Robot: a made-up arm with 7 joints. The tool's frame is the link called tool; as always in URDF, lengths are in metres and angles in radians. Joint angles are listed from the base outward.
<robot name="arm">
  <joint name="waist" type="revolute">
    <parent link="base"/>
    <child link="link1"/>
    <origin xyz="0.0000 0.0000 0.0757" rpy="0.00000 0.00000 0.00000"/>
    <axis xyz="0 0 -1"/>
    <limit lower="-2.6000" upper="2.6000"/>
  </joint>
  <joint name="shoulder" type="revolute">
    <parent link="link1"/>
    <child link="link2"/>
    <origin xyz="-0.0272 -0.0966 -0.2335" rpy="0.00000 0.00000 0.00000"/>
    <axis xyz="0 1 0"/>
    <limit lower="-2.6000" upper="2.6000"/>
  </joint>
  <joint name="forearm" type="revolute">
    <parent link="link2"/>
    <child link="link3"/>
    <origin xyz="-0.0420 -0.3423 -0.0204" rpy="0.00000 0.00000 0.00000"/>
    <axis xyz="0 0 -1"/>
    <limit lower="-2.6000" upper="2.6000"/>
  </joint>
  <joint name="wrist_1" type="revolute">
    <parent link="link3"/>
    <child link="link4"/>
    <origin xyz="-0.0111 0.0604 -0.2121" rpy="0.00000 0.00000 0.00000"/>
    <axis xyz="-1 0 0"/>
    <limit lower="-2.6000" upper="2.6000"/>
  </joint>
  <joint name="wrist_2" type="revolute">
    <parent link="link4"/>
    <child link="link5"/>
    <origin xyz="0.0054 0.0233 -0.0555" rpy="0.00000 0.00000 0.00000"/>
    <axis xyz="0 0 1"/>
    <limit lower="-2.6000" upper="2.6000"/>
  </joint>
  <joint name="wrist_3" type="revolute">
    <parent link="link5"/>
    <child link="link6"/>
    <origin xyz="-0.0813 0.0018 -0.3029" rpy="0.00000 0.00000 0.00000"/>
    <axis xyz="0 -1 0"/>
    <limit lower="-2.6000" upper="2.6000"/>
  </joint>
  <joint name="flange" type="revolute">
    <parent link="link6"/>
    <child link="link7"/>
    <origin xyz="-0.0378 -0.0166 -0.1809" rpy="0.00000 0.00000 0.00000"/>
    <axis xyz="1 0 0"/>
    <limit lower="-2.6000" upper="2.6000"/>
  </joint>
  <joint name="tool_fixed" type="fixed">
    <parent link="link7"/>
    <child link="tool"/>
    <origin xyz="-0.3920 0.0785 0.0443" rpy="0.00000 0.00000 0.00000"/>
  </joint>
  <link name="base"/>
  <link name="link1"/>
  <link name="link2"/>
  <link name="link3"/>
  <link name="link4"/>
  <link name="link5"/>
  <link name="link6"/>
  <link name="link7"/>
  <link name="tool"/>
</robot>
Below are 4 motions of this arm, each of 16 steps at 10 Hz.
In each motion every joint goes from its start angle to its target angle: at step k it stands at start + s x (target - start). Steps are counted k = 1, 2, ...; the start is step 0. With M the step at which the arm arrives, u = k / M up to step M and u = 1 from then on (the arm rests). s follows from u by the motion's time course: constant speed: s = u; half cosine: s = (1 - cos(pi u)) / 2; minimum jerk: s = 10 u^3 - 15 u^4 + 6 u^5.
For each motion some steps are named. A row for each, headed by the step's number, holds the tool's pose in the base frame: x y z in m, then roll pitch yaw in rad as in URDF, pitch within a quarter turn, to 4 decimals.
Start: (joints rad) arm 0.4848 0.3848 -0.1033 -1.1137 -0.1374 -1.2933 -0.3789
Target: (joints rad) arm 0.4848 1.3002 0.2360 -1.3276 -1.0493 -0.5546 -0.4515
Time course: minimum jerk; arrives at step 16
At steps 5, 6, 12, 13, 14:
5: -0.4946 -0.0529 0.0219 1.9149 0.6330 1.0302
6: -0.4408 -0.0292 0.0774 2.0822 0.7159 1.0359
12: 0.0802 -0.0067 0.0980 -2.4000 0.8999 2.1615
13: 0.1197 -0.0109 0.0650 -2.2640 0.8363 2.2625
14: 0.1413 -0.0134 0.0430 -2.1929 0.7935 2.3140

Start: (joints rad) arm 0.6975 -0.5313 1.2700 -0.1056 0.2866 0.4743 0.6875
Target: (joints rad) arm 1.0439 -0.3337 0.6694 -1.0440 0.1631 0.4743 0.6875
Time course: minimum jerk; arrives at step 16
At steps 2, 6, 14, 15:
2: 0.2266 -0.2273 -0.9718 1.4214 -0.6966 -2.0898
6: 0.2658 -0.2191 -0.9283 1.6478 -0.7020 -2.1691
14: 0.3354 0.0007 -0.7109 2.1539 -0.5243 -2.2080
15: 0.3356 0.0072 -0.7053 2.1620 -0.5187 -2.2062

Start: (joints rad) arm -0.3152 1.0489 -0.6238 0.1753 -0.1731 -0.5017 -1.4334
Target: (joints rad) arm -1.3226 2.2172 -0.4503 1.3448 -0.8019 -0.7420 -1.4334
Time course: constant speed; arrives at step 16
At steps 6, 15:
6: -0.1697 -0.9510 0.3257 1.6314 1.3603 -1.9630
15: 0.4959 -0.6289 0.5488 1.8373 1.0393 -0.7224

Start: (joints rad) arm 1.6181 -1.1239 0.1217 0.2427 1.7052 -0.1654 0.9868
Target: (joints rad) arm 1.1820 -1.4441 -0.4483 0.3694 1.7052 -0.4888 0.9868
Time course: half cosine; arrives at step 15
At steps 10, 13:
10: -0.7548 -0.5599 -0.0569 -0.6945 0.4866 -0.4546
13: -0.6777 -0.5739 0.0153 -0.8881 0.5011 -0.5179

